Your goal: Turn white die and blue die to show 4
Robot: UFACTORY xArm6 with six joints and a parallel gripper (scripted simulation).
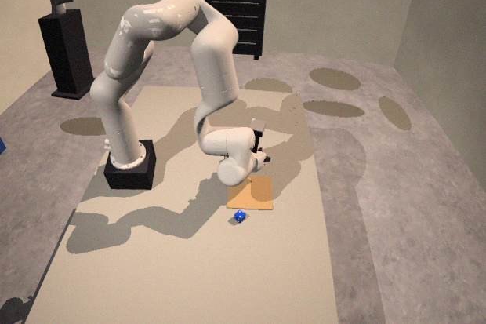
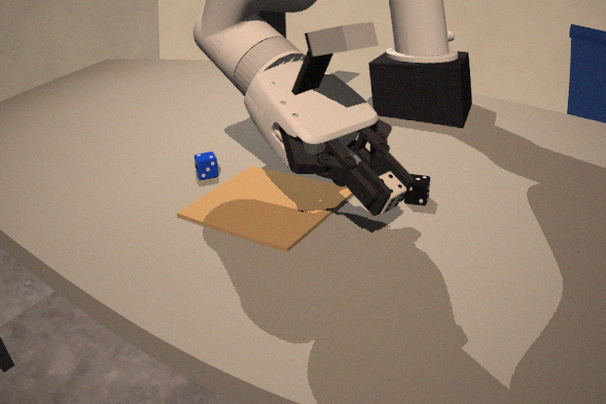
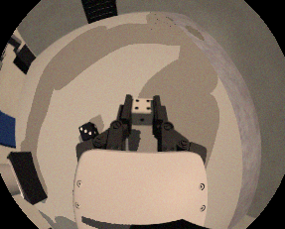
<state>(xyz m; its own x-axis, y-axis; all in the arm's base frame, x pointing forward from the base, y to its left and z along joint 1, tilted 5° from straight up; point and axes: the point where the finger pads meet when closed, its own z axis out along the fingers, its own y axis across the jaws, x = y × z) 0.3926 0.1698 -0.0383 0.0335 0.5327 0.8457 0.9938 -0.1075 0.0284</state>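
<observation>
Right now the black die is 9 cm behind my hand, 1 cm to the right of it and 4 cm below it. Also, from my hand: white die: 1 cm to the left, 1 cm below; then blue die: 1 cm ahead, 25 cm to the right, 4 cm below; then orange mat: 1 cm ahead, 13 cm to the right, 6 cm below.
</observation>
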